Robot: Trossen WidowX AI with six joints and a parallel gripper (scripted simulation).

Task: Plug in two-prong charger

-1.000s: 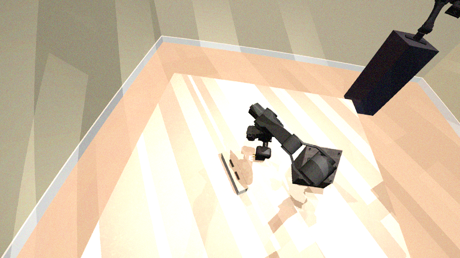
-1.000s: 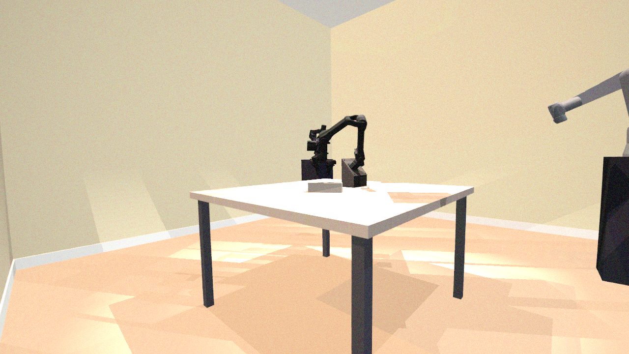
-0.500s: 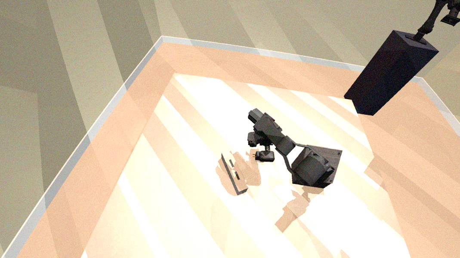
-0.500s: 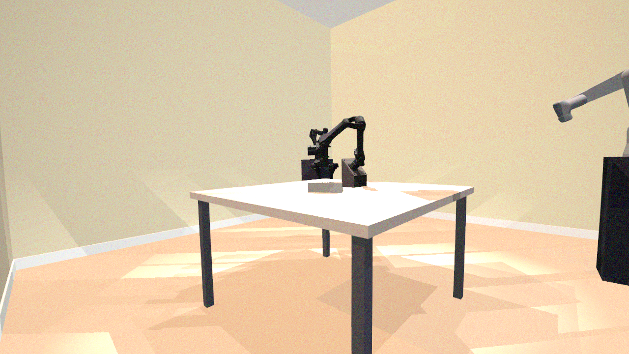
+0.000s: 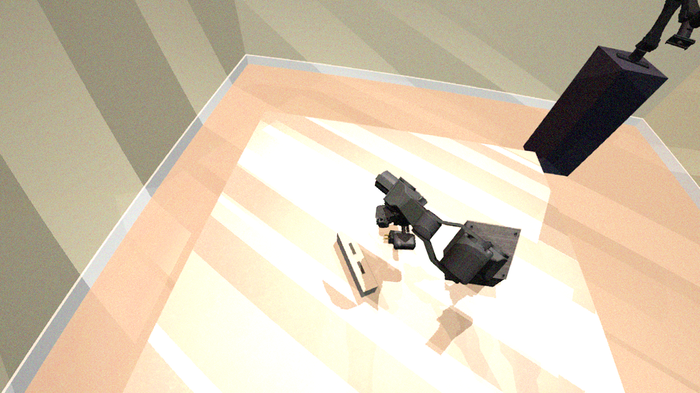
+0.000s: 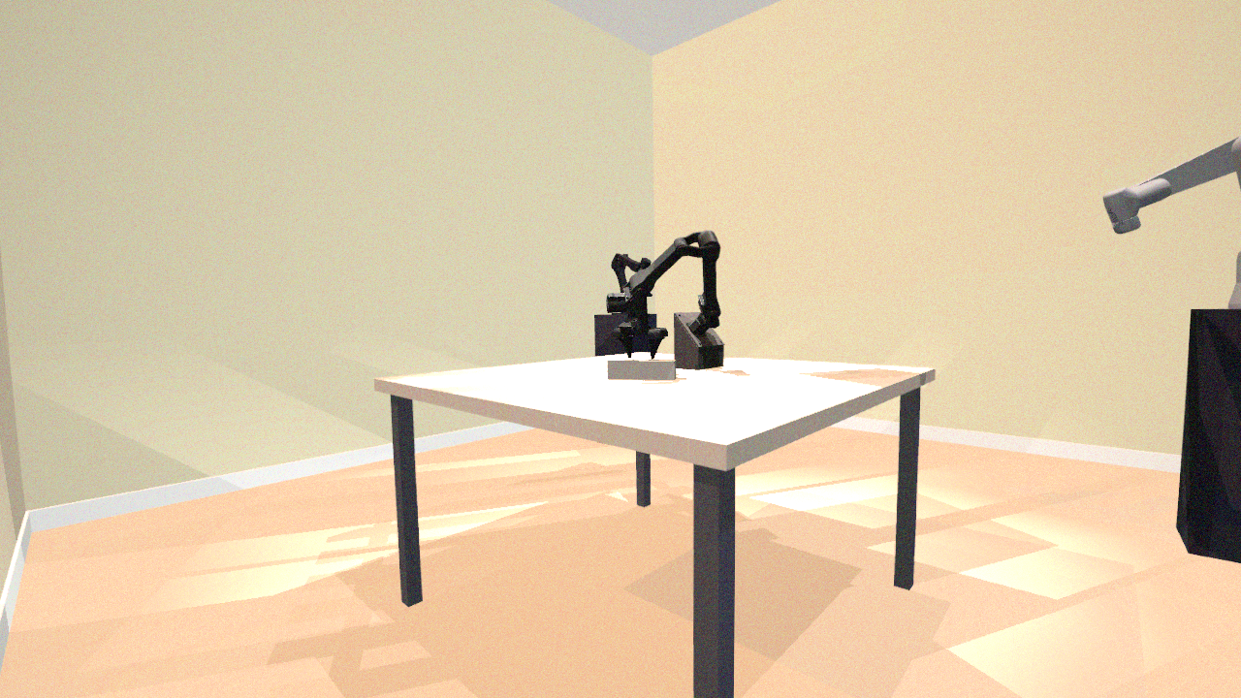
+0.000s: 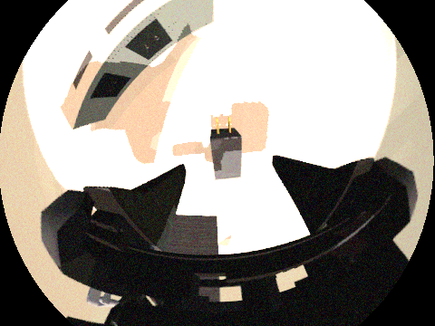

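My gripper tip is now 3 cm above the two-prong charger and 2 cm short of it.
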